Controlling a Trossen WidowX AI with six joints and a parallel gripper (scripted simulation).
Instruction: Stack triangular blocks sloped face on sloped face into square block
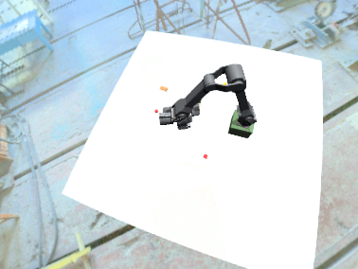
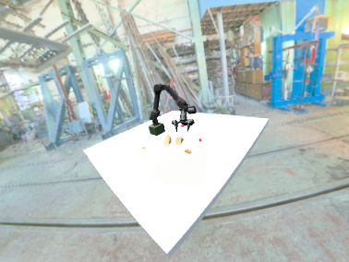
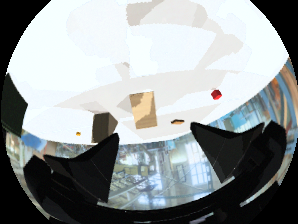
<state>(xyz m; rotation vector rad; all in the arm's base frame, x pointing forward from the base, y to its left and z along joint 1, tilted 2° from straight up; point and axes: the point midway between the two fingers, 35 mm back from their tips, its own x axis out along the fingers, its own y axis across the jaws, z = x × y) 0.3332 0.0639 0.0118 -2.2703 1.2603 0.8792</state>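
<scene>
Right now my gripper tip is 2 cm short of the tan triangular block, 5 cm to the left of it and 4 cm above it.
</scene>
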